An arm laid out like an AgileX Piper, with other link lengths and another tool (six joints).
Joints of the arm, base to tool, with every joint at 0 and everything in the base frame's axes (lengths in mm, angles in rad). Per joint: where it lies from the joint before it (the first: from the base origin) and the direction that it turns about. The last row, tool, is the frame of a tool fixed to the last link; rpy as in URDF.
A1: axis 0 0 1 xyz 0 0 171
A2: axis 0 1 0 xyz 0 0 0
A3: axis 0 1 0 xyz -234.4 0 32.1
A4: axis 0.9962 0 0.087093 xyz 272.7 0 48.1
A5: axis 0 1 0 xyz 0 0 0
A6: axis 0.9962 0 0.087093 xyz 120.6 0 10.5
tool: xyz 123.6 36 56 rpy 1.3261 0.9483 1.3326
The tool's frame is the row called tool.
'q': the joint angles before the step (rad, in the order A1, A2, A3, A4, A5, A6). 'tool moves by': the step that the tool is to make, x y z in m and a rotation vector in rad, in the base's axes. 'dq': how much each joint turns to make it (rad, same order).
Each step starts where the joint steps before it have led.
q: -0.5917 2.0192 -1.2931 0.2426 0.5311 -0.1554
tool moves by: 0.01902 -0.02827 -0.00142 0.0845 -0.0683 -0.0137
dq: -0.0821 0.1332 -0.1682 0.2088 0.0687 -0.1895
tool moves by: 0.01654 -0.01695 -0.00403 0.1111 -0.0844 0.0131
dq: -0.0730 0.1429 -0.1644 0.2129 0.1047 -0.1824
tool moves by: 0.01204 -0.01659 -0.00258 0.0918 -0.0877 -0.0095
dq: -0.0554 0.1243 -0.1346 0.1588 0.0817 -0.1051
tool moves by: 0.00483 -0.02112 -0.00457 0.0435 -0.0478 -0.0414
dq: -0.0358 0.0869 -0.0964 0.0702 0.0284 -0.0182
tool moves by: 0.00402 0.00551 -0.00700 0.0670 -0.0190 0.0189
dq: -0.0091 0.0655 -0.0688 0.0362 0.0684 -0.0020
